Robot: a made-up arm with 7 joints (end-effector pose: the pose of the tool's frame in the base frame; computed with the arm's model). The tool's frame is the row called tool. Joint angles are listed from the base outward.
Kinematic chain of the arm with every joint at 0, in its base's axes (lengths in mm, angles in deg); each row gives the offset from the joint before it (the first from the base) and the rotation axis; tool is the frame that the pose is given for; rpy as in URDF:
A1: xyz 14.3 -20.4 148.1 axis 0 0.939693 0.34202
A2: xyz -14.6 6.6 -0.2 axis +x
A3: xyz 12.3 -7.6 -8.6 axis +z
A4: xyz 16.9 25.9 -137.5 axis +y
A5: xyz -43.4 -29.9 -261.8 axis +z
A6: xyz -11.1 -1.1 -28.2 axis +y
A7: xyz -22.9 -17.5 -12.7 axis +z
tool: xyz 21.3 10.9 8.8 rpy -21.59 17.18 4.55
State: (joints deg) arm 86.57 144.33 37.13 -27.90 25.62 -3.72 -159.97
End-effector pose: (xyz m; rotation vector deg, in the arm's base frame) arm 0.2680 0.3589 0.1898 -57.48 -92.75 69.95
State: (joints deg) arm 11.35 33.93 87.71 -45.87 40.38 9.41 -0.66
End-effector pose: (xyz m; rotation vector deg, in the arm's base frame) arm -0.0274 0.3545 -0.0665 10.78 -81.58 90.18
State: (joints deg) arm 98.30 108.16 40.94 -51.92 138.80 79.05 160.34
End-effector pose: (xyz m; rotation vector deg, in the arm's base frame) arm 0.1015 0.3337 0.0988 -8.61 29.75 -130.80
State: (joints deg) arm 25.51 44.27 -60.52 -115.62 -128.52 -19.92 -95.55
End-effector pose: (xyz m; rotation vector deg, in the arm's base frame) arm 0.1066 -0.1282 -0.1444 -80.24 29.58 66.99
